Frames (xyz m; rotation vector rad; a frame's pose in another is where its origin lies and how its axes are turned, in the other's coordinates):
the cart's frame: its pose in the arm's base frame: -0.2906 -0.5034 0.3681 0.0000 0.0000 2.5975
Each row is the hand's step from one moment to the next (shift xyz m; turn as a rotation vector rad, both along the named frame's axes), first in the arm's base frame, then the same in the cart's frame.
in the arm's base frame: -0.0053 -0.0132 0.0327 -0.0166 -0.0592 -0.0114
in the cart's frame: -0.0023 0.0140 0.0327 -0.0164 0.0592 -0.0114
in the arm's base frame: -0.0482 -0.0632 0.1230 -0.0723 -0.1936 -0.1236
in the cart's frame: 0.0085 0.0790 0.1230 -0.0384 0.2031 -0.1236
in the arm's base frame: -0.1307 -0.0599 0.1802 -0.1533 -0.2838 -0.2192
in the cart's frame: 0.0808 0.1189 0.1802 -0.0157 0.3222 -0.2192
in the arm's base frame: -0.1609 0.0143 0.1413 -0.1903 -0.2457 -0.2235
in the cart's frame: 0.1451 0.0711 0.1413 0.0356 0.3087 -0.2235
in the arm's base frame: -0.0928 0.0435 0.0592 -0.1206 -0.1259 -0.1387
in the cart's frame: 0.1019 0.0108 0.0592 0.0380 0.1701 -0.1387
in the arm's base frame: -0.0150 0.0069 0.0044 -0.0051 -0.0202 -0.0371
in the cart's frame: 0.0164 0.0019 0.0044 -0.0061 0.0199 -0.0371
